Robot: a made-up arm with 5 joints.
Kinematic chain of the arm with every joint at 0, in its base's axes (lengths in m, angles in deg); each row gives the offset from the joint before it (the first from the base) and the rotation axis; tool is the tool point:
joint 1: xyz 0 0 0.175 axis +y
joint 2: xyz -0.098 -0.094 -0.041 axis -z
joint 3: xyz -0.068 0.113 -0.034 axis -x
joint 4: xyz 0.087 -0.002 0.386 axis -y
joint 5: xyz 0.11 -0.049 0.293 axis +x
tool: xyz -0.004 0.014 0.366
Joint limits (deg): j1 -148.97..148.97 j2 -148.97..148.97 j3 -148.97..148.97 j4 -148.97..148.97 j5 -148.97..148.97
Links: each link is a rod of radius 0.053 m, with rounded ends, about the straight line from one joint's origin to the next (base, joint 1, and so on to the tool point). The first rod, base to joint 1, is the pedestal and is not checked.
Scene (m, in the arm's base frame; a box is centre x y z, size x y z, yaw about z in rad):
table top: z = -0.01
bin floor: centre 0.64 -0.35 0 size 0.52 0.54 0.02 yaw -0.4
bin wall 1: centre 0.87 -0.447 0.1 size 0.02 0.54 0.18 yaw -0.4
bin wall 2: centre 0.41 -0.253 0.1 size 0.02 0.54 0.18 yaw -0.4
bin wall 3: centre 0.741 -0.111 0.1 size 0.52 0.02 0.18 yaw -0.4
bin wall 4: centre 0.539 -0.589 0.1 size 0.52 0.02 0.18 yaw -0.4
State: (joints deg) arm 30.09 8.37 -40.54 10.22 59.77
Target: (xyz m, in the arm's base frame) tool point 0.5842 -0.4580 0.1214
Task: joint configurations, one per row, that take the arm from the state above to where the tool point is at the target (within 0.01 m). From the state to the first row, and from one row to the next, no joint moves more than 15 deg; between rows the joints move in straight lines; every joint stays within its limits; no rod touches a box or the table.
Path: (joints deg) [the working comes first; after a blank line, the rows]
Joints at the target: 41.36 -34.58 -32.85 -19.85 70.41
Straight joint move there: touches bin wall 4.

1: 30.69 -4.44 -34.84 2.04 62.53
2: 31.29 -17.25 -29.15 -6.14 65.28
3: 31.90 -30.06 -23.45 -14.32 68.04
4: 41.36 -34.58 -32.85 -19.85 70.41

